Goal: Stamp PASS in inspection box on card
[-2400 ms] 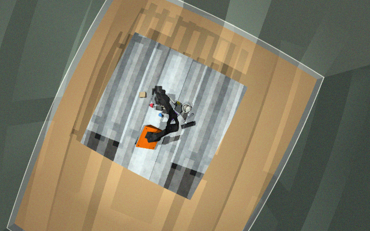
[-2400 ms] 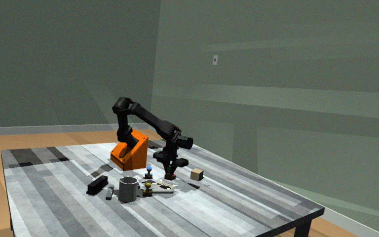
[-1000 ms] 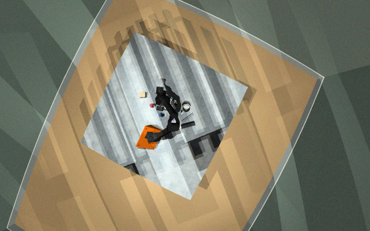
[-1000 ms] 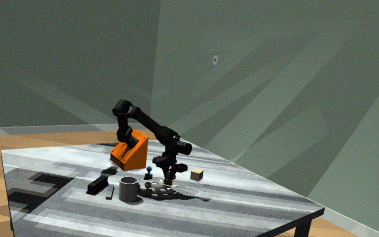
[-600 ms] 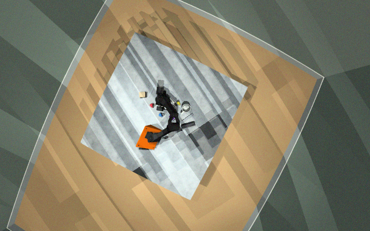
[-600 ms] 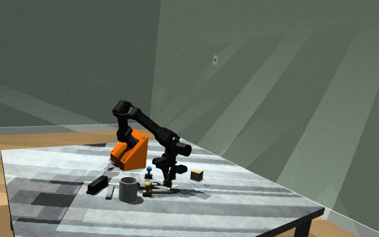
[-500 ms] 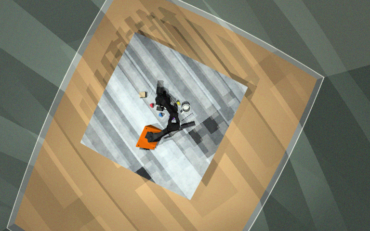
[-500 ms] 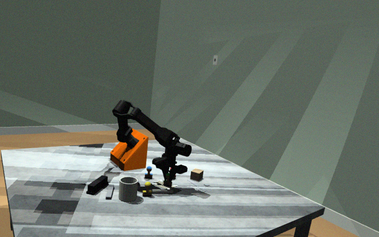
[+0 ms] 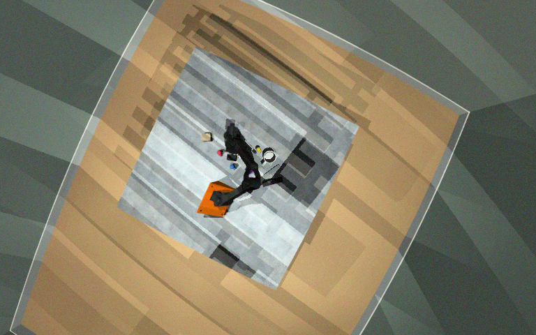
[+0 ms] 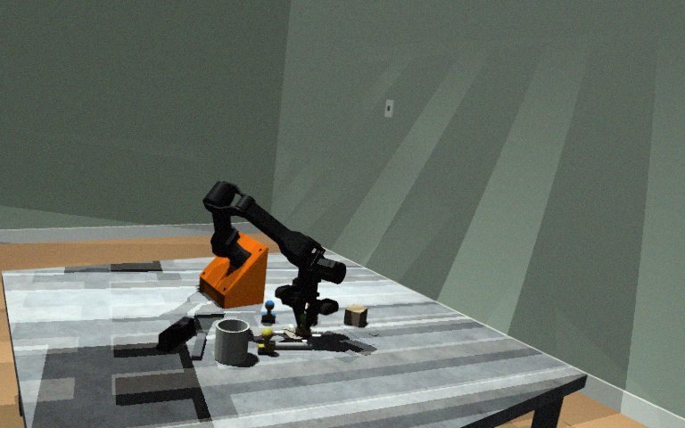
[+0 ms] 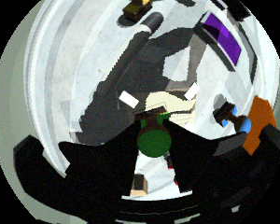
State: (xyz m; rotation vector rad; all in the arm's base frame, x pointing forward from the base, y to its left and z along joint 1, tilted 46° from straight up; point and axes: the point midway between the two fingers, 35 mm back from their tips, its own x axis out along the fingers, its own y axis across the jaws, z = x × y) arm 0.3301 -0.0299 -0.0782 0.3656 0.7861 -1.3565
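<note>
The green-knobbed stamp is right at my gripper tip. The rest, counted from my gripper tip: cream card (20 mm behind, 30 mm below); then marker (40 mm ahead, 90 mm to the right, 20 mm below); then red-knobbed stamp (80 mm behind, 80 mm to the left, 10 mm below).
</note>
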